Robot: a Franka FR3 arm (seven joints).
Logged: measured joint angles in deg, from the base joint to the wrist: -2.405 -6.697 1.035 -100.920 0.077 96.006 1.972; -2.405 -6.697 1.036 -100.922 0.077 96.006 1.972; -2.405 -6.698 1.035 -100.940 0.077 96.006 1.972; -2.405 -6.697 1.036 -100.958 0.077 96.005 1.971; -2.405 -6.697 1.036 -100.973 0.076 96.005 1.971; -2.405 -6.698 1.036 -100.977 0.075 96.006 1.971; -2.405 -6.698 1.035 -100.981 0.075 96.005 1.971; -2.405 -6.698 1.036 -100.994 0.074 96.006 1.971; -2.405 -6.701 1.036 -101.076 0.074 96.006 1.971; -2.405 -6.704 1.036 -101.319 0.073 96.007 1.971; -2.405 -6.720 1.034 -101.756 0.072 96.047 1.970; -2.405 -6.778 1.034 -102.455 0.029 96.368 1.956; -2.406 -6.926 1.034 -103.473 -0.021 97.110 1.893; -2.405 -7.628 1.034 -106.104 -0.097 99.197 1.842; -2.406 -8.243 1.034 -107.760 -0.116 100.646 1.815; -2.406 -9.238 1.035 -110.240 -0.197 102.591 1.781; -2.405 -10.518 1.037 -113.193 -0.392 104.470 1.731; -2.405 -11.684 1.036 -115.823 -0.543 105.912 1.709; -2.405 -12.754 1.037 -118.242 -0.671 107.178 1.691; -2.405 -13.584 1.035 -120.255 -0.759 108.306 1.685; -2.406 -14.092 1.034 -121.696 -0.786 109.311 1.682
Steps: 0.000 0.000 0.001 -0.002 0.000 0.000 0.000; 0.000 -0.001 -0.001 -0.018 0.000 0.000 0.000; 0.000 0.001 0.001 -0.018 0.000 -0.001 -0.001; 0.000 0.000 0.000 -0.015 -0.001 0.000 0.000; 0.000 -0.001 0.000 -0.004 -0.001 0.001 0.000; 0.000 0.000 -0.001 -0.004 0.000 -0.001 0.000; 0.000 0.000 0.001 -0.013 -0.001 0.001 0.000; 0.000 -0.003 0.000 -0.082 0.000 0.000 0.000; 0.000 -0.003 0.000 -0.243 -0.001 0.001 0.000; 0.000 -0.016 -0.002 -0.437 -0.001 0.040 -0.001; 0.000 -0.058 0.000 -0.699 -0.043 0.321 -0.014; -0.001 -0.148 0.000 -1.018 -0.050 0.742 -0.063; 0.001 -0.702 0.000 -2.631 -0.076 2.087 -0.051; -0.001 -0.615 0.000 -1.656 -0.019 1.449 -0.027; 0.000 -0.995 0.001 -2.480 -0.081 1.945 -0.034; 0.001 -1.280 0.002 -2.953 -0.195 1.879 -0.050; 0.000 -1.166 -0.001 -2.630 -0.151 1.442 -0.022; 0.000 -1.070 0.001 -2.419 -0.128 1.266 -0.018; 0.000 -0.830 -0.002 -2.013 -0.088 1.128 -0.006; -0.001 -0.508 -0.001 -1.441 -0.027 1.005 -0.003
